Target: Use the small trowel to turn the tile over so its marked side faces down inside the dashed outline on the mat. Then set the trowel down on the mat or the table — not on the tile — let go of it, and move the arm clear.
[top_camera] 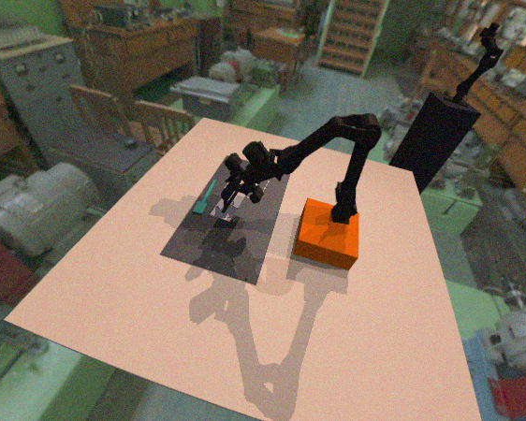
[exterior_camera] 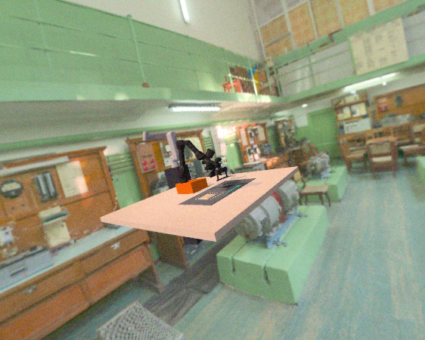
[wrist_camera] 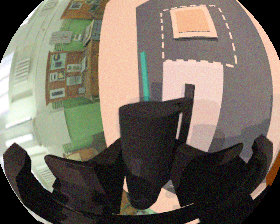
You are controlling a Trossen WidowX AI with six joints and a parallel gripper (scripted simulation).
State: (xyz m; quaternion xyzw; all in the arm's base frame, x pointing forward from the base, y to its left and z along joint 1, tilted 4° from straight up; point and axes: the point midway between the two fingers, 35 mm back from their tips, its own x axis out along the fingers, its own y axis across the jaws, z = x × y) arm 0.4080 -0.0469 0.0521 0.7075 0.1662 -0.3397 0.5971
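Now: the teal trowel 13 cm below my gripper tip, 10 cm ahead of it and 4 cm to the right of it. Also, from my gripper tip: dark grey mat (15 cm below, 4 cm behind, 3 cm to the right); then tile (19 cm to the right, 13 cm below, 7 cm behind).
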